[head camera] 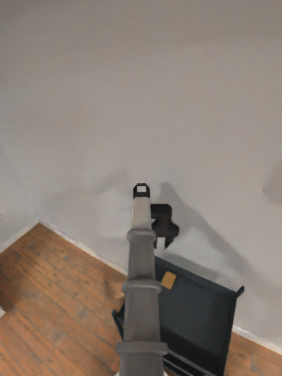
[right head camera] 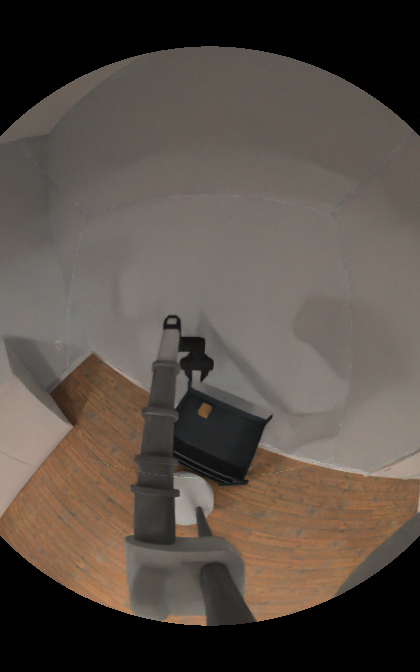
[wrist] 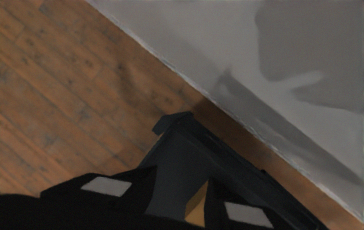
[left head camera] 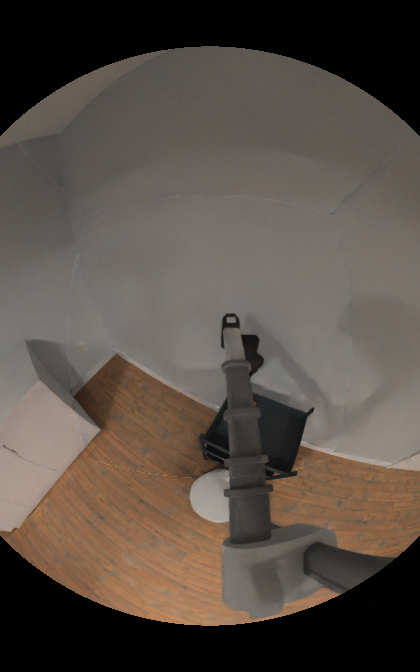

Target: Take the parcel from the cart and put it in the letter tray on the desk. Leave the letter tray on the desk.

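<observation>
The parcel, a small orange-yellow block, lies on the top shelf of the dark cart, near its back left corner. In the left head view a sliver of it shows beside the arm. My gripper is open and empty, its fingers pointing down, and appears in the head view just beyond the cart's back edge. In the wrist view the right finger hides part of the parcel. The desk and the letter tray do not show in these views.
A grey wall stands close behind the cart. A pale box-like piece of furniture stands at the left. A pale round disc shows in front of the cart, below the arm.
</observation>
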